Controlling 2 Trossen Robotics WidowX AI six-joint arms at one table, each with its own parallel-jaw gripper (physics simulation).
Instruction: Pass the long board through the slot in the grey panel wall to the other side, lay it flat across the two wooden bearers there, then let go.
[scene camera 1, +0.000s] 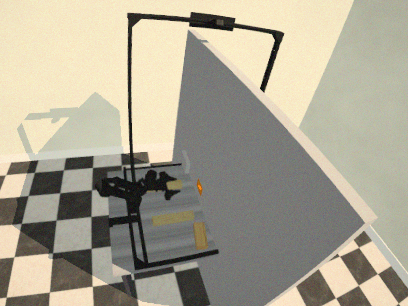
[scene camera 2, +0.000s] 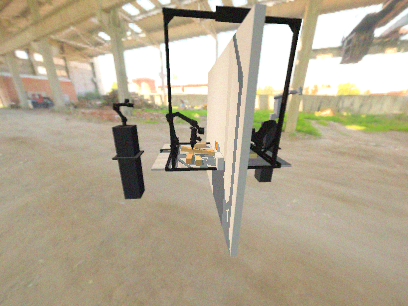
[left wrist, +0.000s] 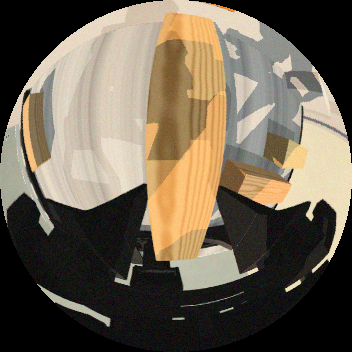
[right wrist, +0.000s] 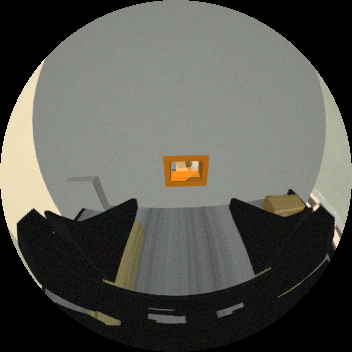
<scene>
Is my right gripper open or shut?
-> Open.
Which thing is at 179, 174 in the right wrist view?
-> An orange-framed slot.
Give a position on a grey panel wall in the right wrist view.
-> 166, 85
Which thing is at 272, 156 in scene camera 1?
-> A grey panel wall.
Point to a grey panel wall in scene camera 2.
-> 232, 81
</scene>
